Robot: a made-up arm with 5 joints.
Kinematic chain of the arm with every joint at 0, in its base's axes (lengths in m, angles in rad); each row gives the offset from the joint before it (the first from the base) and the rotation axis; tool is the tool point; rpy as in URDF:
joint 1: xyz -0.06 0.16 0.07 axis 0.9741 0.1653 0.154
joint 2: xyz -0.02 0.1 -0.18 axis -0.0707 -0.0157 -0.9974
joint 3: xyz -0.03 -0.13 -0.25 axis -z
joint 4: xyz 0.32 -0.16 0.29 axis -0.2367 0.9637 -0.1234
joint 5: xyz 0.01 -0.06 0 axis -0.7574 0.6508 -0.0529
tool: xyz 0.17 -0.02 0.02 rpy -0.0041 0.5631 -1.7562
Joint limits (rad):
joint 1: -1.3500..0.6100
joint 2: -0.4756..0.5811
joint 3: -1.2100..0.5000
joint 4: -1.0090..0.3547
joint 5: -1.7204..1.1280
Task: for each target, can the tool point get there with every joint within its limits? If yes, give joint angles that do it. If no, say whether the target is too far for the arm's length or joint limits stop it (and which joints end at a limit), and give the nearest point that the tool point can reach.
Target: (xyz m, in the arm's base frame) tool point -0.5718 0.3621 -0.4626
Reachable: no: joint limits stop it (at a limit: joint 1, joint 2, joint 3, joint 4, joint 5) | nearest point -0.2206 -0.1624 -0.3950 | short by 0.635 m
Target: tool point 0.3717 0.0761 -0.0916
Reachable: yes | joints 0.3688 0.3998 -0.5670 -0.2530 0.1931
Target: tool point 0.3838 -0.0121 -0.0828
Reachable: yes | joints -0.2868 0.3680 -0.7063 0.2281 0.7355
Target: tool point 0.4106 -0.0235 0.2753
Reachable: yes | joints -1.0301 -0.2472 0.0437 -0.6345 0.5331
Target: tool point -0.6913 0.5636 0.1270
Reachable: no: joint limits stop it (at a limit: joint 1, joint 2, joint 3, joint 4) | nearest point -0.4146 0.0794 0.4089 | short by 0.625 m
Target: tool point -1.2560 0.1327 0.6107
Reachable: no: too far | nearest point -0.4398 0.0540 0.4045 | short by 0.845 m
